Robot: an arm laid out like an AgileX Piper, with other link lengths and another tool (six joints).
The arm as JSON. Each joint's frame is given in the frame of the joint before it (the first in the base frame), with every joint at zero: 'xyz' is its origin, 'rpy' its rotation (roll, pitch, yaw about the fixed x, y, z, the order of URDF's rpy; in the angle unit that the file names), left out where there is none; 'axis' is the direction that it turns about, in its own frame. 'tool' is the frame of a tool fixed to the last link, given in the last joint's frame.
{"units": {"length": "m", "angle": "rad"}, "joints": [
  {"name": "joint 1", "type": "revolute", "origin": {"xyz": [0.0, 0.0, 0.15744], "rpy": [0.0, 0.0, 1.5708]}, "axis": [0.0, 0.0, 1.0]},
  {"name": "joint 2", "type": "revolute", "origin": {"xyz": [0.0, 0.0, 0.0], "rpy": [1.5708, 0.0, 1.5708]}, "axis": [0.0, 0.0, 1.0]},
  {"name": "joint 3", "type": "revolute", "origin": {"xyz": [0.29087, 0.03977, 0.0], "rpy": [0.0, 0.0, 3.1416]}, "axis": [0.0, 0.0, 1.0]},
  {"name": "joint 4", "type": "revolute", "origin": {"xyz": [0.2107, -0.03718, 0.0], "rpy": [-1.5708, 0.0, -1.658]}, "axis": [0.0, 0.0, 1.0]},
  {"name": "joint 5", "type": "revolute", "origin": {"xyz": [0.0, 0.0, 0.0], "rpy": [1.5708, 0.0, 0.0]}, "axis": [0.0, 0.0, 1.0]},
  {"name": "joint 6", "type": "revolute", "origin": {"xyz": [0.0, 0.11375, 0.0], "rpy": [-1.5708, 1.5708, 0.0]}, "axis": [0.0, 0.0, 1.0]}
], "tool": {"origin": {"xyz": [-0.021, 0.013, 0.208], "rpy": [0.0, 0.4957, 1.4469]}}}
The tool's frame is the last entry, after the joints.
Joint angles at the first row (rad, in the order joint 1, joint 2, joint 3, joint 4, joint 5, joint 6):
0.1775, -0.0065, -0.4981, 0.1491, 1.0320, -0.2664
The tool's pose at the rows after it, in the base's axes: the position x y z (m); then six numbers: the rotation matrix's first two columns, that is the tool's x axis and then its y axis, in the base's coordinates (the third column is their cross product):
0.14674 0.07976 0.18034 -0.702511 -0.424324 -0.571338 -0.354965 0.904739 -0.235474
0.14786 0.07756 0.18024 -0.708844 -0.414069 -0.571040 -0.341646 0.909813 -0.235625
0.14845 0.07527 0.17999 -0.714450 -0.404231 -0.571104 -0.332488 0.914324 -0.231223
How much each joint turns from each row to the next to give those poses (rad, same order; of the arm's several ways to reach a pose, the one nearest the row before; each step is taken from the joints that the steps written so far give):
-0.0778, 0.0000, 0.0000, 0.0217, 0.0045, -0.0282
-0.0149, 0.0000, 0.0000, 0.0000, 0.0003, -0.0002
0.0000, 0.0000, 0.0000, -0.0091, 0.0001, 0.0131

